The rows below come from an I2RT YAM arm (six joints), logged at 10 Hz.
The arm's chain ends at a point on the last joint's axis. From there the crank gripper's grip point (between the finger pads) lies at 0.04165 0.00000 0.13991 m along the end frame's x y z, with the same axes.
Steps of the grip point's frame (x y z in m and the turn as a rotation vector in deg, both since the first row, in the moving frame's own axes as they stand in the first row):
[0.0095 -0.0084 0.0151 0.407 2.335 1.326]
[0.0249 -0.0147 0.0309 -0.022 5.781 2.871]
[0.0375 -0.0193 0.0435 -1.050 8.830 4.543]
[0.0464 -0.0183 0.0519 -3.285 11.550 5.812]
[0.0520 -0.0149 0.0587 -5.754 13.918 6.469]
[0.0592 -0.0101 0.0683 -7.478 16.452 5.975]
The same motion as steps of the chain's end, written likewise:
[0.0038 -0.0084 0.0169 0.407 2.335 1.326]
[0.0111 -0.0172 0.0358 -0.022 5.781 2.871]
[0.0168 -0.0259 0.0516 -1.050 8.830 4.543]
[0.0199 -0.0316 0.0634 -3.285 11.550 5.812]
[0.0207 -0.0348 0.0737 -5.754 13.918 6.469]
[0.0226 -0.0336 0.0872 -7.478 16.452 5.975]

